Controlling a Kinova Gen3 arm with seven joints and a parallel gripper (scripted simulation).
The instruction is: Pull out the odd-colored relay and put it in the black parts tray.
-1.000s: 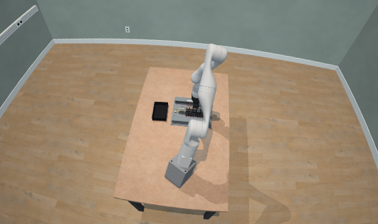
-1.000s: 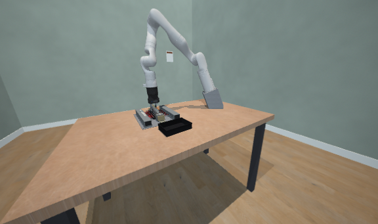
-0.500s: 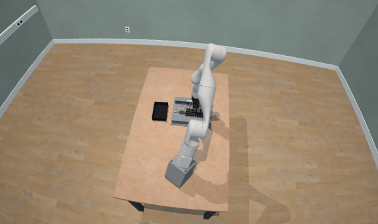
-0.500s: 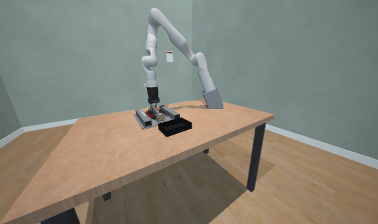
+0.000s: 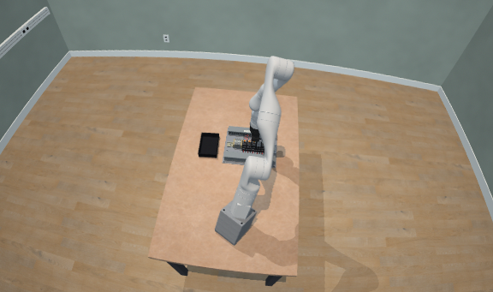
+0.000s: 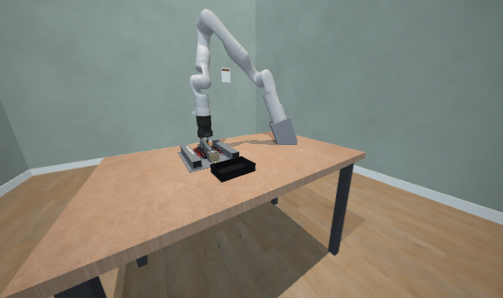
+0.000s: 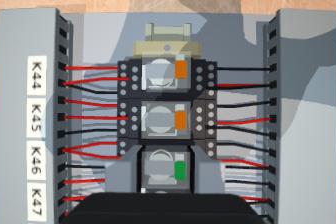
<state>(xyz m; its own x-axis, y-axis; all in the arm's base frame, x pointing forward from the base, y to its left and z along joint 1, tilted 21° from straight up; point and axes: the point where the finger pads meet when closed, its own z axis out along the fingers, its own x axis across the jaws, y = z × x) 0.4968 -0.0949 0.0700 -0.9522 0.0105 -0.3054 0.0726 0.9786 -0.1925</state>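
My gripper is now 50 mm to the right of the relay panel and 30 mm above it. The rest, counted from my hand: black parts tray: 300 mm to the left, 40 mm below.
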